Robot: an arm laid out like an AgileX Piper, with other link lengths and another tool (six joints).
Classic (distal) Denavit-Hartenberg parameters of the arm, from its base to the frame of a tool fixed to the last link. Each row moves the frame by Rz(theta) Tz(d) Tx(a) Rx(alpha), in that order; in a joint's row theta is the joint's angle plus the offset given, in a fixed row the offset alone. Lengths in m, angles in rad.
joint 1: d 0.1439  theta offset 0  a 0  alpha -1.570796
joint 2: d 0  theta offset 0.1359  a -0.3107  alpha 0
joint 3: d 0  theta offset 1.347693  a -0.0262  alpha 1.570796
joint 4: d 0.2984  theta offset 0  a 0  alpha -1.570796
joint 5: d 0  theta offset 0  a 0  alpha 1.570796
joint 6: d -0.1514  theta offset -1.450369  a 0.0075  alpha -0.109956
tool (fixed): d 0.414  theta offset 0  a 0  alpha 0
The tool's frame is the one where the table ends.
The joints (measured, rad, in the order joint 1, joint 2, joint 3, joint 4, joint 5, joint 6), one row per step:
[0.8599 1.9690 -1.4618 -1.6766 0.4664 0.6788]
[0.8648 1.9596 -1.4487 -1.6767 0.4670 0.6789]
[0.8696 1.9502 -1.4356 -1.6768 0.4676 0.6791]
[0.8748 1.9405 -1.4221 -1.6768 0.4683 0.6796]
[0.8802 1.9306 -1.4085 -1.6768 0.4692 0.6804]
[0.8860 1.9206 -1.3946 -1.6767 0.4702 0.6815]
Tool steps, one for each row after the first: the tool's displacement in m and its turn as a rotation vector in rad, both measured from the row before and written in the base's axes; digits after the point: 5 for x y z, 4 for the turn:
[-0.00393 -0.00002 -0.00022 -0.0029 0.0021 0.0044]
[-0.00389 -0.00012 -0.00025 -0.0028 0.0022 0.0042]
[-0.00411 -0.00006 -0.00029 -0.0026 0.0023 0.0044]
[-0.00420 -0.00008 -0.00023 -0.0023 0.0023 0.0043]
[-0.00439 0.00000 -0.00035 -0.0022 0.0025 0.0045]

